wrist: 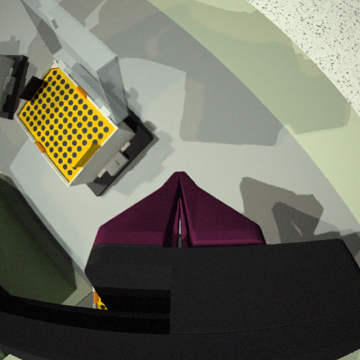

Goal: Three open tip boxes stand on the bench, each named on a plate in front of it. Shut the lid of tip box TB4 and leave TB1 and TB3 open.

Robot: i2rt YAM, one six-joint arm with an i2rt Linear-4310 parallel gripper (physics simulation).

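Observation:
A tip box (67,125) with a yellow, dark-holed rack sits at the upper left on a black base. Its clear grey lid (95,52) stands open on the far side. No name plate shows; by its place in the row it appears to be TB3. At the left edge, part of another black base (19,82) shows, apparently TB4's; its rack and lid are outside the view. A sliver of a yellow rack (101,303), apparently TB1's, shows at the lower left behind the gripper body. My gripper (179,180) is shut and empty, to the lower right of the middle box.
A large dark green block (30,245) stands at the left, below the middle box. The grey bench surface (205,162) carries several shadows and has a curved pale green border (300,75) at the right. Speckled floor (325,40) shows at the upper right.

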